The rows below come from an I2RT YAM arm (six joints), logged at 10 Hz.
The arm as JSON. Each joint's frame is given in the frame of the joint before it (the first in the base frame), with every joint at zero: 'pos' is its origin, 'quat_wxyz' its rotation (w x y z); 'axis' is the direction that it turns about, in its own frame. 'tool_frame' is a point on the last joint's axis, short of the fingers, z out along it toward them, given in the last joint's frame.
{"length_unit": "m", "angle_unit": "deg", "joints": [
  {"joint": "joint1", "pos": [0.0, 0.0, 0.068], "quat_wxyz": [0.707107, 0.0, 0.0, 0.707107], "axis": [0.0, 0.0, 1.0]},
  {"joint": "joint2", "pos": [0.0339, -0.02, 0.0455], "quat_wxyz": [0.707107, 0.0, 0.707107, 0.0], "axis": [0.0, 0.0, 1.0]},
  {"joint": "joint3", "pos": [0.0, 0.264, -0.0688], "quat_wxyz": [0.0, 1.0, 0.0, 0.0], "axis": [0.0, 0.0, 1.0]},
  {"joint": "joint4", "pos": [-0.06, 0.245, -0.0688], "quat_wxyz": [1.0, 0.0, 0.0, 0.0], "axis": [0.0, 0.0, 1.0]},
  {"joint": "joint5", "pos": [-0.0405, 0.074, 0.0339], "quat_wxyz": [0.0, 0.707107, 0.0, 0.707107], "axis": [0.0, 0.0, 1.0]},
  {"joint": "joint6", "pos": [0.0, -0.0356, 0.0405], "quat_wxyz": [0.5, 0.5, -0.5, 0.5], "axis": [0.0, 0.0, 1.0]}
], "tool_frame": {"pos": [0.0, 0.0, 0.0], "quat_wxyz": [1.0, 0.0, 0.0, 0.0]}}
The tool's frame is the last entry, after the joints.
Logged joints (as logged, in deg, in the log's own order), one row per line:
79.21, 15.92, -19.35, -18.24, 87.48, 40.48
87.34, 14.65, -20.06, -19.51, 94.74, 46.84
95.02, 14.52, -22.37, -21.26, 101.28, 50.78
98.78, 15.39, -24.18, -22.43, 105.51, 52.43
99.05, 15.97, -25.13, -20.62, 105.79, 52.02
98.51, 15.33, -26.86, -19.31, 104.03, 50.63
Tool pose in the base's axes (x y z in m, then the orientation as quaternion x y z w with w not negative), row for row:
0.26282, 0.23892, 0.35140, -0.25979, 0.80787, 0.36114, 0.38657
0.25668, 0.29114, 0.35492, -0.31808, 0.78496, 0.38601, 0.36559
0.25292, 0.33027, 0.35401, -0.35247, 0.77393, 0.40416, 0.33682
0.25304, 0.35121, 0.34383, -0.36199, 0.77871, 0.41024, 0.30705
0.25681, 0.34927, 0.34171, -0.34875, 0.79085, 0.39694, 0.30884
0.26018, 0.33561, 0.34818, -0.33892, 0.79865, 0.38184, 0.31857
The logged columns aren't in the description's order. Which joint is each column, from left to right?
Columns, left to right: joint3, joint6, joint4, joint5, joint2, joint1.
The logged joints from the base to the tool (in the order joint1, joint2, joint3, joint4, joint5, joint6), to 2 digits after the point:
40.48, 87.48, 79.21, -19.35, -18.24, 15.92
46.84, 94.74, 87.34, -20.06, -19.51, 14.65
50.78, 101.28, 95.02, -22.37, -21.26, 14.52
52.43, 105.51, 98.78, -24.18, -22.43, 15.39
52.02, 105.79, 99.05, -25.13, -20.62, 15.97
50.63, 104.03, 98.51, -26.86, -19.31, 15.33

